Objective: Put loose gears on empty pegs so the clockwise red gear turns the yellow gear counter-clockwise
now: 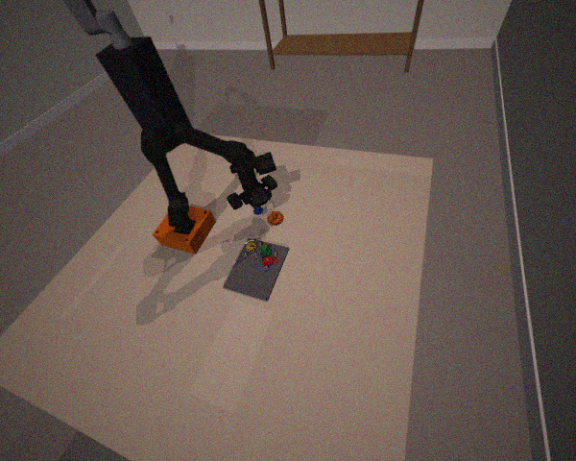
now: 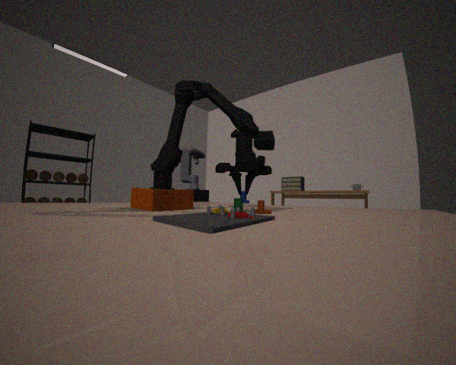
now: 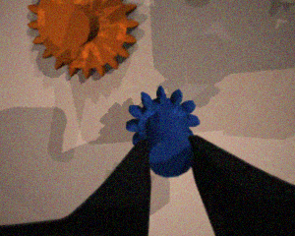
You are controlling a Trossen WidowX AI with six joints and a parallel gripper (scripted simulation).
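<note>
My gripper tip is now 80 mm short of the green gear, 170 mm to the left of it and 30 mm above it. The rest, counted from my gripper tip: orange gear: 70 mm ahead, 10 mm to the right, 40 mm below; then yellow gear: 20 mm ahead, 160 mm to the right, 40 mm below; then blue gear: 10 mm below.
</note>
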